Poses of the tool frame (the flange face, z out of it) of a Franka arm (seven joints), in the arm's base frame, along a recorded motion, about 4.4 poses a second.
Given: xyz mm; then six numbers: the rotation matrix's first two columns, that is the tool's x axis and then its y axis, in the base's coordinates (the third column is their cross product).
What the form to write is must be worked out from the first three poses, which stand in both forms.
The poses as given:
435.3, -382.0, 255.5, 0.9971, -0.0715, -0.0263, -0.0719, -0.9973, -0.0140
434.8, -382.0, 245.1, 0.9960, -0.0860, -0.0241, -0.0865, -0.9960, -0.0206
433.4, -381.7, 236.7, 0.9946, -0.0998, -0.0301, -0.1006, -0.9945, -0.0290
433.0, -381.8, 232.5, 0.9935, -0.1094, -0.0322, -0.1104, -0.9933, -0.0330
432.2, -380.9, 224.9, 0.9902, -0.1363, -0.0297, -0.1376, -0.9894, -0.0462
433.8, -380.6, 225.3, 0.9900, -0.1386, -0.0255, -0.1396, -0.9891, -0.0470
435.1, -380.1, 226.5, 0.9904, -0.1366, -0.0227, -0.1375, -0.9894, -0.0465
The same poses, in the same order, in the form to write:
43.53, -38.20, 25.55, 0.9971, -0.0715, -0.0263, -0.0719, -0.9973, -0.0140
43.48, -38.20, 24.51, 0.9960, -0.0860, -0.0241, -0.0865, -0.9960, -0.0206
43.34, -38.17, 23.67, 0.9946, -0.0998, -0.0301, -0.1006, -0.9945, -0.0290
43.30, -38.18, 23.25, 0.9935, -0.1094, -0.0322, -0.1104, -0.9933, -0.0330
43.22, -38.09, 22.49, 0.9902, -0.1363, -0.0297, -0.1376, -0.9894, -0.0462
43.38, -38.06, 22.53, 0.9900, -0.1386, -0.0255, -0.1396, -0.9891, -0.0470
43.51, -38.01, 22.65, 0.9904, -0.1366, -0.0227, -0.1375, -0.9894, -0.0465

